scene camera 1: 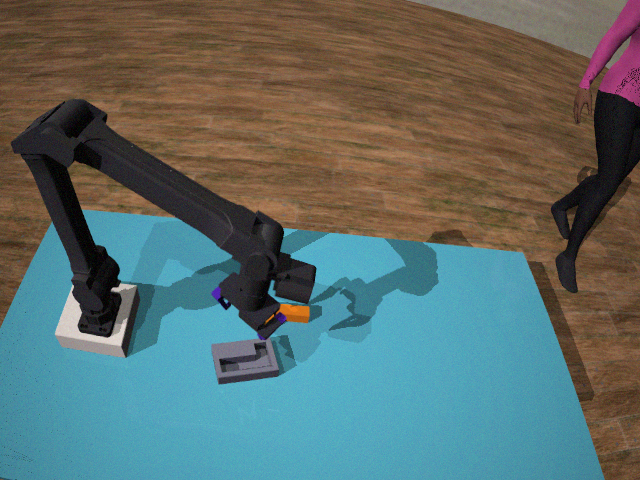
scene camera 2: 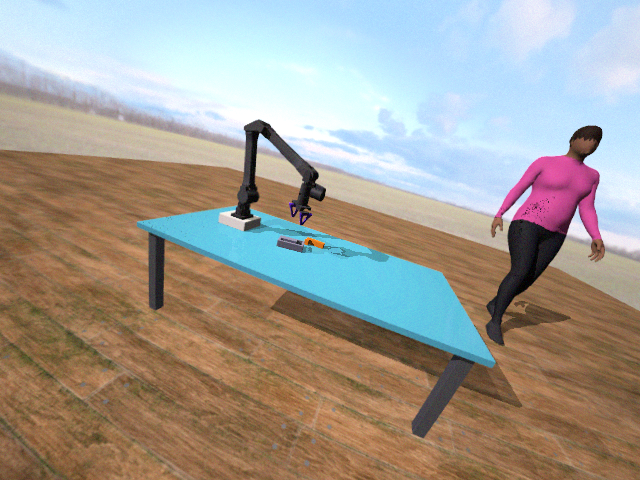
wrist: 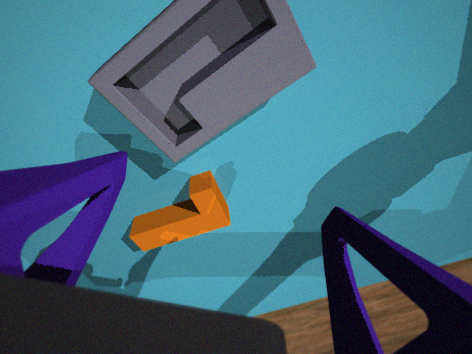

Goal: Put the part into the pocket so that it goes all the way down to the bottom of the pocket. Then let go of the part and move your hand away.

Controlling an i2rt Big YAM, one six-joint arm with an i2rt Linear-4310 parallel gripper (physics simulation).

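Frame: origin at the arm's base, x ahead, y left, z up, level; centimetres.
Seen in the pictures: gripper, fingertip midpoint: (scene camera 1: 244,322) (scene camera 2: 297,221) (wrist: 233,192); arm's base, link origin: (scene camera 1: 100,314) (scene camera 2: 242,216).
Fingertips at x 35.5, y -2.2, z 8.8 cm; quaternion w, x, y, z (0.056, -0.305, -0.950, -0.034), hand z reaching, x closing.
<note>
Pixels of each thing's middle, then the offset from my fingertips to it. Level surfaces: height alone.
- orange L-shaped part, body centre: (wrist: 175,212) (scene camera 1: 286,317) (scene camera 2: 314,243) dx +9.5, dy +11.7, dz -13.0 cm
- grey block, body centre: (wrist: 204,66) (scene camera 1: 244,360) (scene camera 2: 291,243) dx +0.4, dy -2.0, dz -12.6 cm
- blue table, surface height: dz -14.4 cm
The orange L-shaped part (scene camera 1: 297,313) (scene camera 2: 315,243) (wrist: 207,212) lies on the table beside the grey block. In scene camera 1 the hand hides some of it. The grey block (scene camera 1: 232,351) (scene camera 2: 290,244) (wrist: 250,80) stands on the table with its L-shaped pocket facing up; the pocket is empty. My gripper (scene camera 2: 297,219) (wrist: 233,192) is open and empty, with its purple fingers wide apart. It hangs above the table, clear of the part. In the wrist view the part lies between the two fingers as seen from above, closer to the left one.
The blue table (scene camera 1: 413,387) (scene camera 2: 361,289) carries the arm's white base (scene camera 1: 87,343) (scene camera 2: 237,222) on its left side. A person in a pink top (scene camera 1: 612,134) (scene camera 2: 558,191) is beyond the table's right end. Shadows of the arm fall around the part.
</note>
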